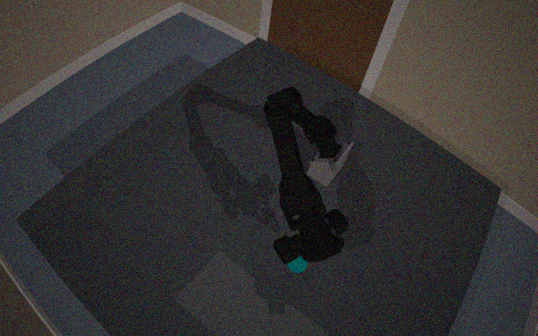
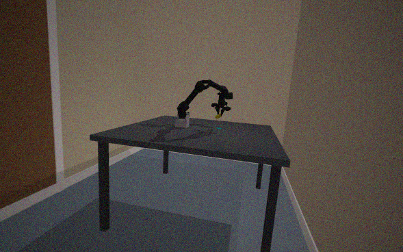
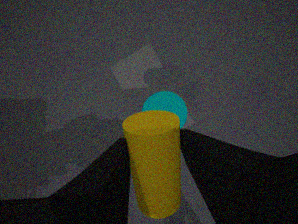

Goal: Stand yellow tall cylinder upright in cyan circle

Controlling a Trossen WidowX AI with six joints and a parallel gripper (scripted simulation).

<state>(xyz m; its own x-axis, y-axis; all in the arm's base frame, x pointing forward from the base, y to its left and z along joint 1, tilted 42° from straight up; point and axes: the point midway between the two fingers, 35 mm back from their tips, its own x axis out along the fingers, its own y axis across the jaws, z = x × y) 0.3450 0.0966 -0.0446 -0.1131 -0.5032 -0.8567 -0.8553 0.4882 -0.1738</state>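
My gripper tip is 10 mm to the left of the cyan circle and 120 mm above it. From my gripper tip the other things lie so: yellow tall cylinder 10 mm behind, 20 mm to the right, 10 mm below.
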